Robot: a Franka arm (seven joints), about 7 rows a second.
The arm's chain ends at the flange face. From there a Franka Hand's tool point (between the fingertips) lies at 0.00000 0.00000 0.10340 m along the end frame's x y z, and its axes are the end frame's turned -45 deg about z.
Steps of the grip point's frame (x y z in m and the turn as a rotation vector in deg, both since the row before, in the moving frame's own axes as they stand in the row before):
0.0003, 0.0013, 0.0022, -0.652, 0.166, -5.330
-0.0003, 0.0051, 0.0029, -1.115, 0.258, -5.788
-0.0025, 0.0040, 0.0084, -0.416, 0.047, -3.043
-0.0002, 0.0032, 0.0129, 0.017, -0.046, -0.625
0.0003, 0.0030, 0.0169, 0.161, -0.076, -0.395
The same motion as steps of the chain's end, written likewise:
0.0001, 0.0001, 0.0022, -0.344, 0.578, -5.330
0.0016, 0.0028, 0.0029, -0.606, 0.971, -5.788
0.0005, 0.0041, 0.0084, -0.261, 0.327, -3.043
0.0022, 0.0024, 0.0129, -0.021, -0.045, -0.625
0.0026, 0.0020, 0.0169, 0.060, -0.168, -0.395

